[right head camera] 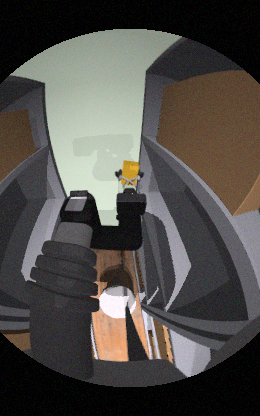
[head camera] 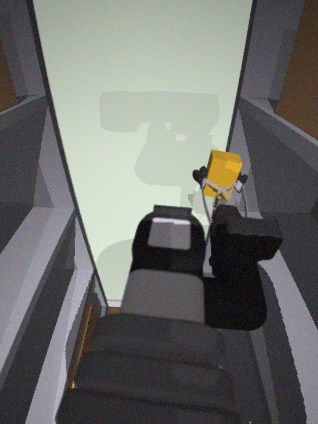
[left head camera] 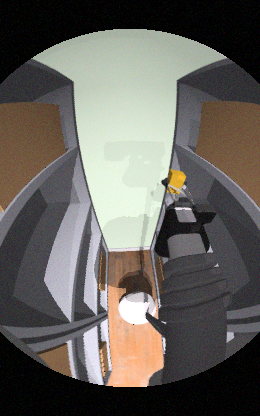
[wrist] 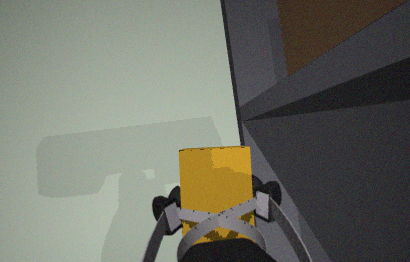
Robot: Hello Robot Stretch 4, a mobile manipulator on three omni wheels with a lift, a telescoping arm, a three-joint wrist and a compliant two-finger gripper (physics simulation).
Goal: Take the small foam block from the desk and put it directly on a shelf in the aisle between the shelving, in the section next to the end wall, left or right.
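Frame: origin at the robot's base, x ahead, y left, z up, level; centimetres.
Seen in the pictures: gripper, fingertip midpoint: (right head camera: 128,170) (head camera: 219,171) (left head camera: 173,179) (wrist: 216,195); robot's base at its link origin: (right head camera: 117,300) (left head camera: 136,306).
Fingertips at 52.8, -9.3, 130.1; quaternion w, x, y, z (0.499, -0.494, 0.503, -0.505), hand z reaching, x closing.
Pixels of each thing's middle, then the offset from my fingertips to it, as dx, dy, dz. Level surfaces: height alone.
- yellow foam block at the middle of its body: (wrist: 216,196) (head camera: 220,174) (right head camera: 129,172) (left head camera: 174,181) -2.1, +0.0, +0.3
- brown box at the middle of its body: (left head camera: 11,148) -13.7, +65.3, +25.5
- wooden floor at its surface level: dz -132.8
The yellow foam block (head camera: 223,172) (left head camera: 176,181) (right head camera: 130,170) (wrist: 216,180) is held between the two fingertips of my gripper (head camera: 220,178) (left head camera: 174,184) (right head camera: 129,175) (wrist: 216,195), which is shut on it. The gripper points forward toward the pale green end wall (head camera: 145,55) (wrist: 110,65), at the right side of the aisle. The right shelving (head camera: 285,165) (left head camera: 200,200) (right head camera: 200,220) (wrist: 330,165) stands close to the right of the block. The left shelving (head camera: 25,155) (left head camera: 50,195) stands across the aisle. The desk does not show in these views.
Brown boxes (left head camera: 230,135) (right head camera: 210,130) (wrist: 335,25) stand on an upper right shelf, and another brown box (left head camera: 30,135) on an upper left shelf. My arm (head camera: 160,350) (left head camera: 195,320) (right head camera: 62,320) reaches along the narrow aisle above the white round base part (left head camera: 135,307) (right head camera: 116,302) and wooden floor (left head camera: 132,360).
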